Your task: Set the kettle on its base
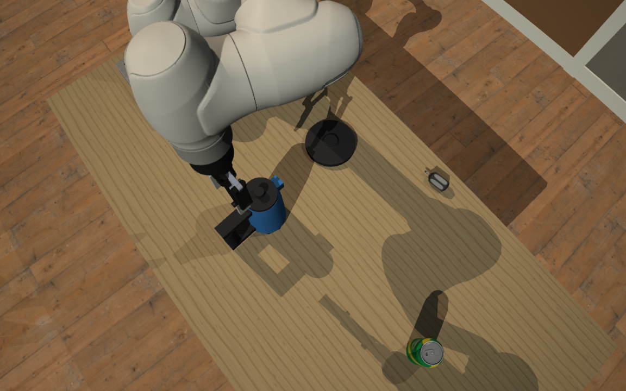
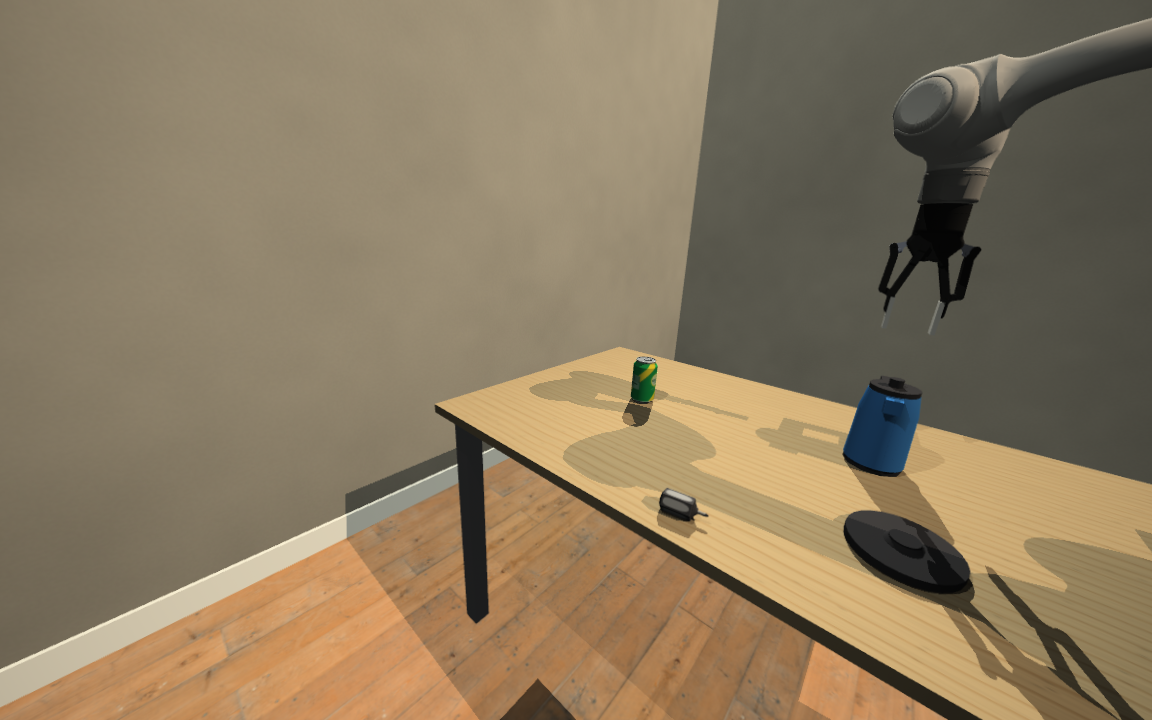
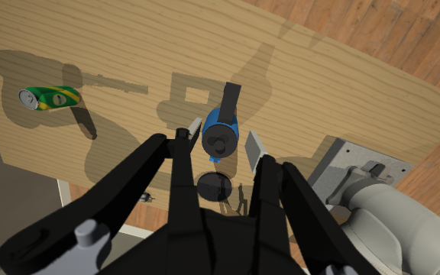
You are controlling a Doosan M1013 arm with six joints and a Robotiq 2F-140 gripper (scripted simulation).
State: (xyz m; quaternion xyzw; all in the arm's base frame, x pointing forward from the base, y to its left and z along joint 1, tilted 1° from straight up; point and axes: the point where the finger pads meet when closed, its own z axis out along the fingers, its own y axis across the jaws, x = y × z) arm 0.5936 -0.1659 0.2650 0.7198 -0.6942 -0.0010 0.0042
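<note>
Now: hand 210 mm above the blue kettle and 30 mm to the right of it. Also, from my hand: green soda can 530 mm ahead, 250 mm below, 110 mm to the left; round black base 350 mm to the left, 300 mm below, 50 mm behind; small dark object 490 mm to the left, 290 mm below, 240 mm ahead.
</note>
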